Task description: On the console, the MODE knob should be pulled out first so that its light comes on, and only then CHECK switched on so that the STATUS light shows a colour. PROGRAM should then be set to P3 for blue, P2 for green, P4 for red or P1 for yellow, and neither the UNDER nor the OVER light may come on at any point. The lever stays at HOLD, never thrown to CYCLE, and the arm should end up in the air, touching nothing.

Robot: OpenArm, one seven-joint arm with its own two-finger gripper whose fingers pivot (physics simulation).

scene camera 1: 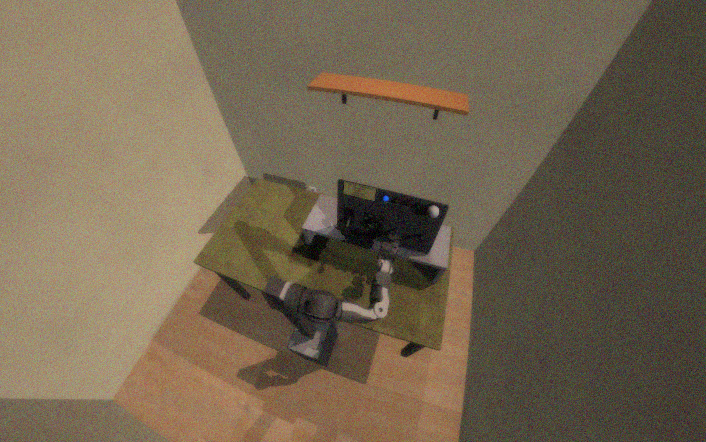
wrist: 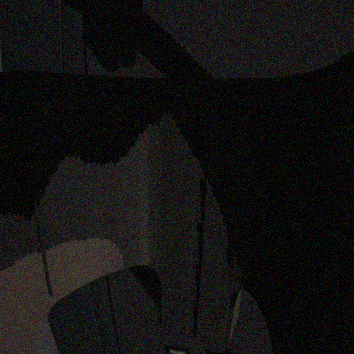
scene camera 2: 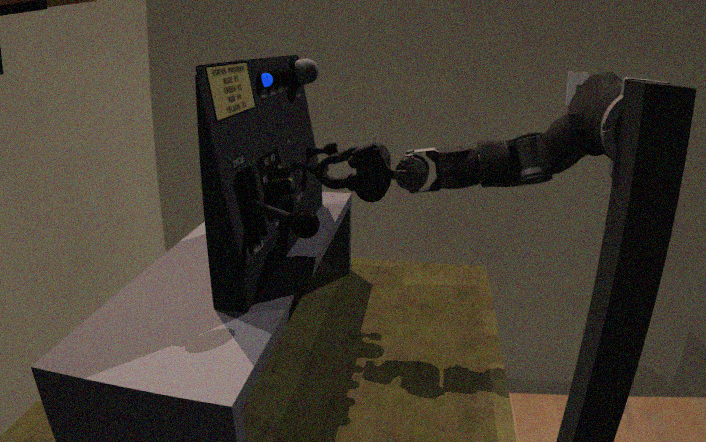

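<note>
The dark console [scene camera 1: 401,223] [scene camera 2: 224,140] stands upright. Its STATUS light [scene camera 1: 385,198] [scene camera 2: 266,79] glows blue. No UNDER or OVER light is seen lit. The PROGRAM knob [scene camera 2: 281,182] is in deep shadow, its setting unreadable. A stemmed knob [scene camera 2: 329,148], apparently MODE, sticks out near the far edge. The lever's ball [scene camera 2: 304,224] is low, towards the lower end of its slot. My gripper [scene camera 1: 384,241] [scene camera 2: 311,167] is shut, with its tips close to the console between MODE and PROGRAM; contact cannot be told. The wrist view is very dark, showing no readable label; CHECK's position is hidden.
A yellow card [scene camera 1: 359,191] [scene camera 2: 231,91] lists the colours and programs. A pale ball [scene camera 1: 433,210] [scene camera 2: 306,70] sits at the console's upper right. The console stands on a grey plinth [scene camera 1: 320,216] [scene camera 2: 156,312] on the green table [scene camera 1: 416,312] [scene camera 2: 432,307]. An orange shelf [scene camera 1: 388,91] is high behind.
</note>
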